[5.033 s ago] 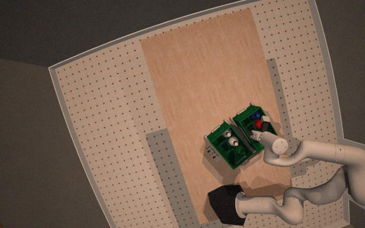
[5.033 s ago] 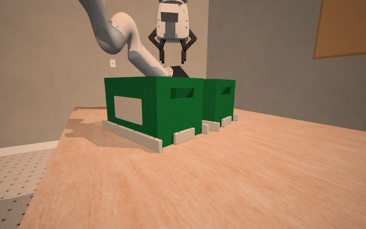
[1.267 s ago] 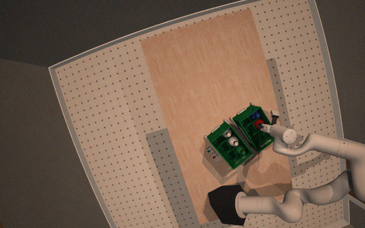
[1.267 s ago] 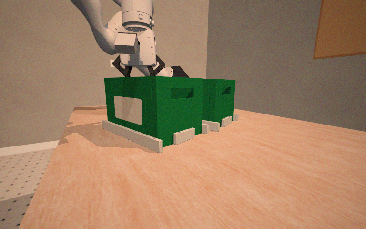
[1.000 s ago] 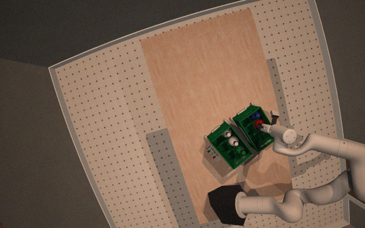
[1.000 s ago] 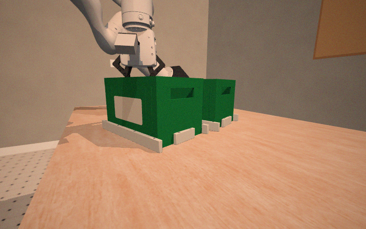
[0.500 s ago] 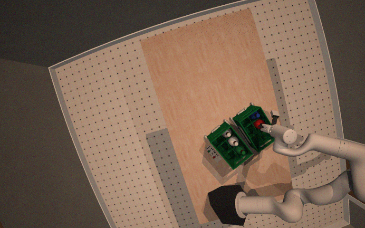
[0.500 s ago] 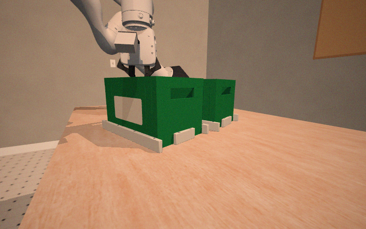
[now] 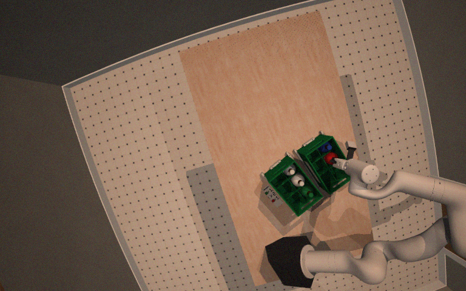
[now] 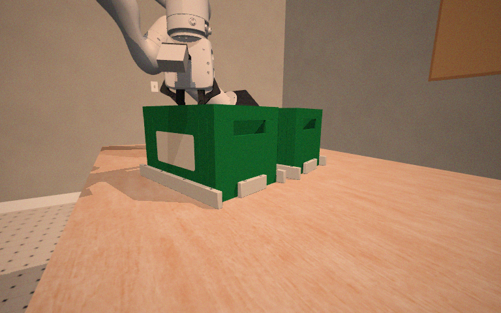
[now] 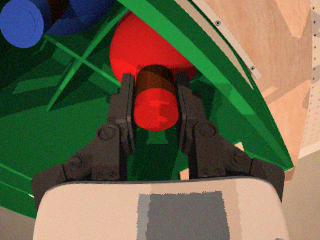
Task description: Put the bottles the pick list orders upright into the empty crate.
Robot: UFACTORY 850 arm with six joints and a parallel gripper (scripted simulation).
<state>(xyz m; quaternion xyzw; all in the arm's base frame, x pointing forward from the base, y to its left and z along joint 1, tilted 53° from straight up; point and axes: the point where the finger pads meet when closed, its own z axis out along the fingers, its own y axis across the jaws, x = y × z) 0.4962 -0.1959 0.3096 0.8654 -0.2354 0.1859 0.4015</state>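
My hand is 7 cm above the red bottle. Also, from my hand: green bottle 21 cm to the left, 12 cm behind, 7 cm below; then pick list 40 cm to the left, 16 cm below, 10 cm behind; then blue bottle 9 cm ahead, 7 cm below, 1 cm to the left.
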